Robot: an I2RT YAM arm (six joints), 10 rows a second.
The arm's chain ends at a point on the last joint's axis. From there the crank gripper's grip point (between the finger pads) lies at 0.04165 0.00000 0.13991 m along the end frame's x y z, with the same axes.
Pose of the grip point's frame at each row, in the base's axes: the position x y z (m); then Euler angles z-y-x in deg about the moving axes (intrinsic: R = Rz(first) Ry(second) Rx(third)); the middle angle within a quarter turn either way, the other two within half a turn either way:
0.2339 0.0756 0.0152 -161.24 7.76 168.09
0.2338 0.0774 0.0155 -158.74 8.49 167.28
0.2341 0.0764 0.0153 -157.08 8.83 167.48
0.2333 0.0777 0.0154 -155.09 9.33 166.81
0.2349 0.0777 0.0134 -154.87 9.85 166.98
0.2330 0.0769 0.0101 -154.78 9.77 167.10
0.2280 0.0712 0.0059 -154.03 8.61 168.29
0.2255 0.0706 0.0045 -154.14 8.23 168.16
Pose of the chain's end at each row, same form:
0.2648 0.0556 0.1565 -161.24 7.76 168.09
0.2646 0.0563 0.1566 -158.74 8.49 167.28
0.2645 0.0563 0.1567 -157.08 8.83 167.48
0.2640 0.0568 0.1566 -155.09 9.33 166.81
0.2643 0.0567 0.1548 -154.87 9.85 166.98
0.2625 0.0563 0.1516 -154.78 9.77 167.10
0.2590 0.0547 0.1476 -154.03 8.61 168.29
0.2575 0.0542 0.1460 -154.14 8.23 168.16

